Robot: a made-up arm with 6 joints.
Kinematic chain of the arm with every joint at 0, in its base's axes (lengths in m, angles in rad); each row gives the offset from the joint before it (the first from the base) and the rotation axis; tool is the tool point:
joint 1: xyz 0 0 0.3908 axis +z
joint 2: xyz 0 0 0 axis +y
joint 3: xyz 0 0 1.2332 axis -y
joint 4: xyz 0 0 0 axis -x
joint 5: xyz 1.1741 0 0 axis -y
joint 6: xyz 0 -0.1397 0 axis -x
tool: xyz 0 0 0
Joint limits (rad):
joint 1: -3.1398..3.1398
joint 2: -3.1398..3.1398
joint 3: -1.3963..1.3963
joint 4: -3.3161..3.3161
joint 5: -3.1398..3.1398
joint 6: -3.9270..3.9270
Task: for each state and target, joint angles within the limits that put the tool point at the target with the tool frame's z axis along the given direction. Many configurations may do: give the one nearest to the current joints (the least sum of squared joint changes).
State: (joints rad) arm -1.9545 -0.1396 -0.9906 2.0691 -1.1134 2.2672
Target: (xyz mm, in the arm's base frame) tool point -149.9 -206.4 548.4 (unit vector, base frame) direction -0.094 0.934 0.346
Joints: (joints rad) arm -2.7293 -0.2973 -1.3963 2.7483 -1.0523 2.1006
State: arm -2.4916 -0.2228 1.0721 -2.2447 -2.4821 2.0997
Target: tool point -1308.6 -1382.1 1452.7 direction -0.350 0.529 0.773
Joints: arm -2.3746 0.6273 0.7740 -2.2433 -2.4831 1.5722
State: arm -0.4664 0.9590 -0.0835 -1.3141 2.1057 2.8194
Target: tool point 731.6 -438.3 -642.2 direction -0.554 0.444 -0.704
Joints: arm -0.5687 1.5000 -0.2793 -1.7483 1.5967 3.7237
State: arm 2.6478 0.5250 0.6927 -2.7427 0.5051 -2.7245
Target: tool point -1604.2 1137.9 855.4 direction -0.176 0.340 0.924
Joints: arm 2.4536 0.7760 0.4096 -3.1795 -0.0025 -3.2551
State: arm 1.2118 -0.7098 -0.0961 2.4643 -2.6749 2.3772
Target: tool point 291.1 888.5 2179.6 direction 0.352 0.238 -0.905
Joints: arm 1.1328 -0.0868 0.3397 2.5160 -3.0779 2.2972
